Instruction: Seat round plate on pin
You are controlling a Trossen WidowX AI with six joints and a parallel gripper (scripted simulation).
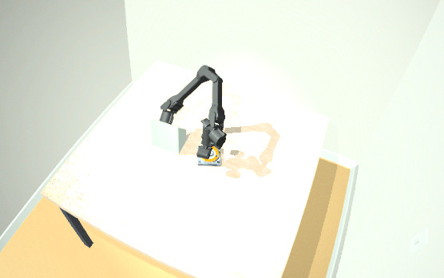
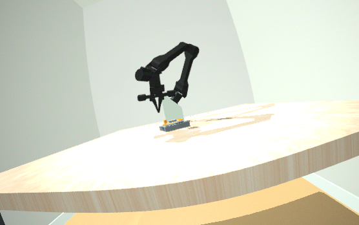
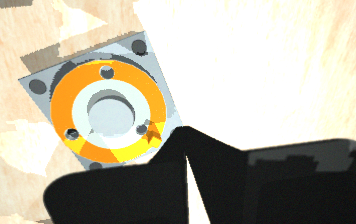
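The base lies 60 mm to the left of my gripper tip and 70 mm below it.
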